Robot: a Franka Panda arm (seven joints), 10 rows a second.
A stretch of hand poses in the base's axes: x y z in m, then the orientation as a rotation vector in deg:
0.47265, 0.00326, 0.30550, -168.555, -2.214, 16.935
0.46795, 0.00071, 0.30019, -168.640, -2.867, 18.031
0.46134, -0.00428, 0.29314, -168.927, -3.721, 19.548
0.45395, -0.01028, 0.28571, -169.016, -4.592, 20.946
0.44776, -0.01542, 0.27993, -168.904, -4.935, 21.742
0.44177, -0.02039, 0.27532, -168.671, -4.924, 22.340
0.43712, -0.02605, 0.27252, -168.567, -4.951, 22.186
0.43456, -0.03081, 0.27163, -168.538, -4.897, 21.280
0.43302, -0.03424, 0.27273, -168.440, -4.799, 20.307
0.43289, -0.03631, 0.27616, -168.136, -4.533, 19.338
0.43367, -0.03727, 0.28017, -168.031, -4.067, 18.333
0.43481, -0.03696, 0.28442, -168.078, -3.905, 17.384
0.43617, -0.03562, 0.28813, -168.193, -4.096, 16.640
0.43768, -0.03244, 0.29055, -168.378, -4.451, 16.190
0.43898, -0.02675, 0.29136, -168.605, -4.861, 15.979
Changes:
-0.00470, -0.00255, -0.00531, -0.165, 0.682, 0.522
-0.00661, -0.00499, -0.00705, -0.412, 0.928, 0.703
-0.00739, -0.00600, -0.00743, -0.217, 0.864, 0.687
-0.00619, -0.00514, -0.00578, 0.022, 0.517, 0.274
-0.00599, -0.00497, -0.00461, 0.145, 0.421, 0.012
-0.00465, -0.00566, -0.00280, 0.126, -0.091, -0.004
-0.00256, -0.00476, -0.00089, 0.151, -0.591, -0.106
-0.00154, -0.00343, 0.00110, 0.221, -0.626, -0.146
-0.00013, -0.00207, 0.00343, 0.409, -0.594, -0.277
0.00078, -0.00096, 0.00401, 0.201, -0.627, -0.397
0.00114, 0.00031, 0.00425, 0.054, -0.625, -0.176
0.00136, 0.00134, 0.00371, -0.024, -0.518, 0.082
0.00151, 0.00318, 0.00242, -0.120, -0.339, 0.219
0.00130, 0.00569, 0.00081, -0.187, -0.187, 0.276

